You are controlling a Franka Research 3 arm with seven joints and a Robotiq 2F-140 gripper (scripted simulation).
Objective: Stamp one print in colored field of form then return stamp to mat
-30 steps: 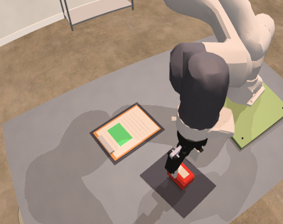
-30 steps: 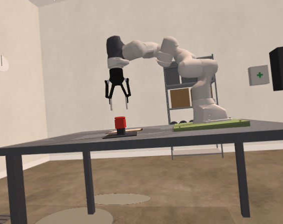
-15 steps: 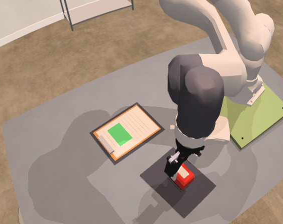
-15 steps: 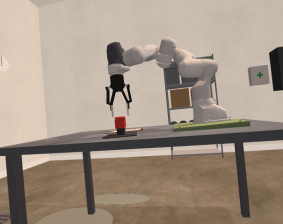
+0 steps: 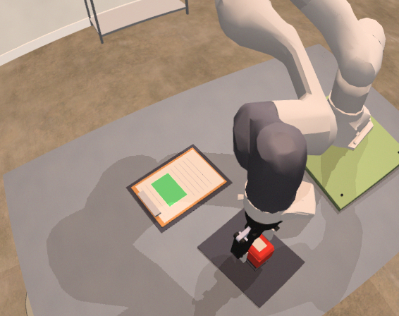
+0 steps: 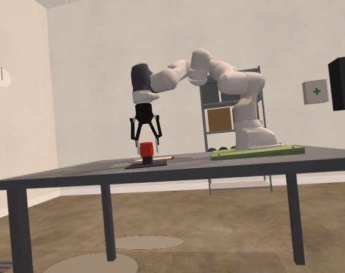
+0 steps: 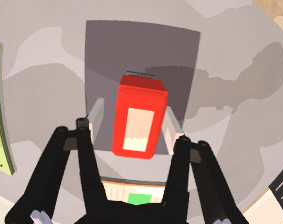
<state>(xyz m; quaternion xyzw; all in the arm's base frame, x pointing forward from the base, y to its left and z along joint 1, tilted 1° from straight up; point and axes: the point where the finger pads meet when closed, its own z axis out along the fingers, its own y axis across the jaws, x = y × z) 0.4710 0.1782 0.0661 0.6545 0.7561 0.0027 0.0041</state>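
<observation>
My gripper is now 30 mm above the red stamp. From my hand the other things lie so: form (280 mm to the right, 70 mm below, 70 mm ahead).
</observation>
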